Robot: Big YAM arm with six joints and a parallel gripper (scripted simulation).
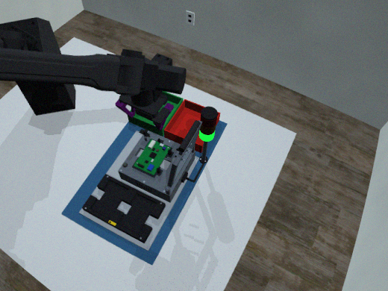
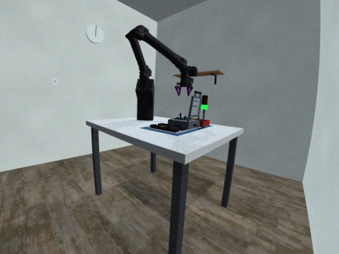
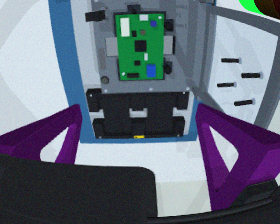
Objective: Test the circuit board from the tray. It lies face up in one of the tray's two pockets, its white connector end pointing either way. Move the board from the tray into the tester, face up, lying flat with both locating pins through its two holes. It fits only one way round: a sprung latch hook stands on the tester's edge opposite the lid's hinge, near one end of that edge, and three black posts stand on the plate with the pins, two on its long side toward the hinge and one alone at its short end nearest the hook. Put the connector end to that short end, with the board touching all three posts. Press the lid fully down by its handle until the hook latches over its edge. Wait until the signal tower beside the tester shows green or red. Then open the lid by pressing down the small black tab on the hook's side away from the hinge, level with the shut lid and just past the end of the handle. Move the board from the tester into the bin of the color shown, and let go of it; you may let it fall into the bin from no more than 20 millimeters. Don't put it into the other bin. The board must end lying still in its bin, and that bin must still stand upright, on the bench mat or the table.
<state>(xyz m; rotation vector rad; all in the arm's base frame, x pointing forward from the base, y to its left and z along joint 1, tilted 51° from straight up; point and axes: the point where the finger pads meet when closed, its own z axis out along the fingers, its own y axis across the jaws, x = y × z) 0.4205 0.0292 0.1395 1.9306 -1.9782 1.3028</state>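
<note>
My hand is 18 cm above the green circuit board. From my hand the other things lie so: black latch hook (5 cm behind, 7 cm to the left, 17 cm below); then red bin (9 cm ahead, 18 cm to the left, 24 cm below); then tester lid (11 cm ahead, 3 cm to the right, 7 cm below).
</note>
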